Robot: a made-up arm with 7 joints.
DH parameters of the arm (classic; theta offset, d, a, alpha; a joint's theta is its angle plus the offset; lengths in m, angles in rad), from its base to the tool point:
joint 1: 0 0.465 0 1.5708
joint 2: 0 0.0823 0 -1.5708
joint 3: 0 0.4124 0.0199 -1.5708
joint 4: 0 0.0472 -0.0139 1.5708
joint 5: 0 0.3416 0 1.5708
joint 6: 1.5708 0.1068 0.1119 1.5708
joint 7: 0 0.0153 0 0
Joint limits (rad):
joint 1: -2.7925..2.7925
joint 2: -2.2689..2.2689
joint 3: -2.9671..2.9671
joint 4: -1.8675..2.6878
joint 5: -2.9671..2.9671
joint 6: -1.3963..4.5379
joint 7: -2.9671..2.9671
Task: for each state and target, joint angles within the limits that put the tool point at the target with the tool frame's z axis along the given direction. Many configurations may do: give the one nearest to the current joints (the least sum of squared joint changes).
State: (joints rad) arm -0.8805 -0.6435 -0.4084 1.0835 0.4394 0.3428 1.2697
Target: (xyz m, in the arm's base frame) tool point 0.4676 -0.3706 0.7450 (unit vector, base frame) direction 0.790 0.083 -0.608
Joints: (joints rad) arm -0.3784 -0.3673 -0.0013 1.4544 0.7292 0.9820 1.2697
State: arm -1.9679 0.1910 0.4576 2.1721 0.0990 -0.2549 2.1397
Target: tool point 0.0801 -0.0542 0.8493 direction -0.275 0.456 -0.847
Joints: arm -2.0227 0.9504 0.5960 1.8094 0.2311 -1.0599 2.1397
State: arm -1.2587 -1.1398 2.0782 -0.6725 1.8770 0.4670 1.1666
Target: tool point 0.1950 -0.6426 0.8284 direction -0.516 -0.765 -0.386
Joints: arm -0.7964 -0.5823 2.6302 -1.3110 2.1624 0.7486 1.1666
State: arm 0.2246 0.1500 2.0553 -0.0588 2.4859 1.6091 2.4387
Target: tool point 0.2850 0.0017 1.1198 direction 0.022 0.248 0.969
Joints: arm 0.4378 -0.8419 2.9671 0.5341 2.6703 1.7950 2.4387
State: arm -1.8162 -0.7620 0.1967 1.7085 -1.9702 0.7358 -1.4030
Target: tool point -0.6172 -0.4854 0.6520 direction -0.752 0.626 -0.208
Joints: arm -2.3815 -0.8267 -0.0861 1.1688 -1.3883 0.2685 -1.4030
